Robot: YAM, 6 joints.
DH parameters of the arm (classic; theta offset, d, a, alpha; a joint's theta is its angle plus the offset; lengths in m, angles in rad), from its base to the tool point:
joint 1: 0 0.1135 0.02 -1.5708
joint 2: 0 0 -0.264 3.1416
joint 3: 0.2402 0 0.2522 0
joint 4: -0.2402 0 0.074 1.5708
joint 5: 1.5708 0 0 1.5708
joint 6: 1.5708 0.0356 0 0
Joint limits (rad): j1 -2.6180..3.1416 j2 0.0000..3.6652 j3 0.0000..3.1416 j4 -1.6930..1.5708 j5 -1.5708..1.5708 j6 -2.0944..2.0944
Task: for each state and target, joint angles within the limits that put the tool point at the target. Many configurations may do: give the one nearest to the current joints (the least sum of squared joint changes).
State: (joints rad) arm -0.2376 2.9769 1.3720 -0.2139 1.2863 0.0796
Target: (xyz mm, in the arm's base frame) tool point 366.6 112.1 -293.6
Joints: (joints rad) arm 0.3778 3.4629 2.0344 0.0499 1.0586 0.0796
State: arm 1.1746 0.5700 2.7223 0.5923 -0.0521 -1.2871
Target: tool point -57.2 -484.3 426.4
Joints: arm 1.4560 0.6896 2.9064 1.0578 -0.0385 -1.2871
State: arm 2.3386 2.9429 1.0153 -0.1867 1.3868 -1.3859
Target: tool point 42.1 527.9 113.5
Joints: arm 1.5564 2.5102 1.8320 0.0476 1.3183 -1.3859
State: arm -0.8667 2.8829 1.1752 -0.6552 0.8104 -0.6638
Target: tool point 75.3 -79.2 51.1
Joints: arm -0.5878 2.3165 0.5353 -1.3180 0.7455 -0.6638
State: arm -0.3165 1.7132 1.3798 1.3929 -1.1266 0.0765
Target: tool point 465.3 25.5 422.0
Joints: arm -0.0081 2.1108 1.8990 1.1300 -0.9648 0.0765
